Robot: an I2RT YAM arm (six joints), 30 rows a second.
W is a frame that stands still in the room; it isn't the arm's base.
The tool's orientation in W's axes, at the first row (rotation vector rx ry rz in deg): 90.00, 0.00, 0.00
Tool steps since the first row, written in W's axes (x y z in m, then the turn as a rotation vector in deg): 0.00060, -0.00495, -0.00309, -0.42, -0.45, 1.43; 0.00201, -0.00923, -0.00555, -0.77, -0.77, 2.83; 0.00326, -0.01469, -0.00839, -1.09, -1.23, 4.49; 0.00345, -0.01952, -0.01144, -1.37, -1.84, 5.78; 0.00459, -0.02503, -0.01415, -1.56, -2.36, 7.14; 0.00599, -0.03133, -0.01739, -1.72, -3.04, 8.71; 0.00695, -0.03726, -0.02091, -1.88, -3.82, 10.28; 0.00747, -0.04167, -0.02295, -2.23, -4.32, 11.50
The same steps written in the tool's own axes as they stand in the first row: 0.00060, -0.00309, 0.00495, -0.42, 1.43, 0.45; 0.00201, -0.00555, 0.00923, -0.77, 2.83, 0.77; 0.00326, -0.00839, 0.01469, -1.09, 4.49, 1.23; 0.00345, -0.01144, 0.01952, -1.37, 5.78, 1.84; 0.00459, -0.01415, 0.02503, -1.56, 7.14, 2.36; 0.00599, -0.01739, 0.03133, -1.72, 8.71, 3.04; 0.00695, -0.02091, 0.03726, -1.88, 10.28, 3.82; 0.00747, -0.02295, 0.04167, -2.23, 11.50, 4.32
